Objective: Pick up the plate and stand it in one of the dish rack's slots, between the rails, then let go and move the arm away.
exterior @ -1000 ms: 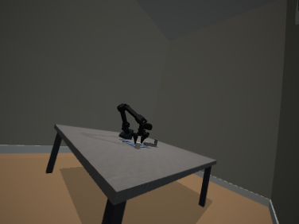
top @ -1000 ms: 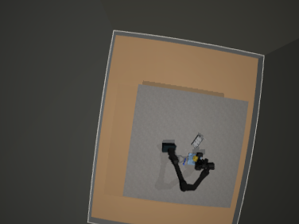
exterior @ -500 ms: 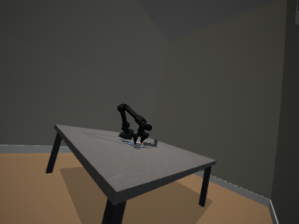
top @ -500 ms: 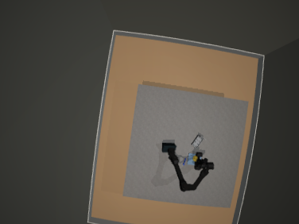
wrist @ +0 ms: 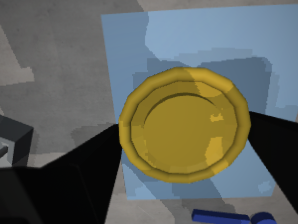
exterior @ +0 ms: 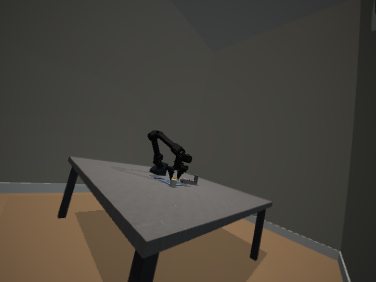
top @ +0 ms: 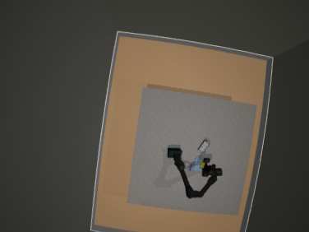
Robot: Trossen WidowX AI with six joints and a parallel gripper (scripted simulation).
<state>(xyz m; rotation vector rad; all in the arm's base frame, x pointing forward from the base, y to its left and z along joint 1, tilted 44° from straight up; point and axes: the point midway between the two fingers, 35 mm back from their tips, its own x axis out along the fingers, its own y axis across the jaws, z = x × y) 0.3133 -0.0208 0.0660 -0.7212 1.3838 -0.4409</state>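
The light blue mat lies 2 cm to the right of my gripper tip, 2 cm below it and 1 cm behind it. From my gripper tip the other things lie so: yellow plate: 1 cm above; then white cup: 10 cm ahead, 9 cm to the right; then blue spoon: 12 cm behind, 7 cm to the right, 2 cm below.
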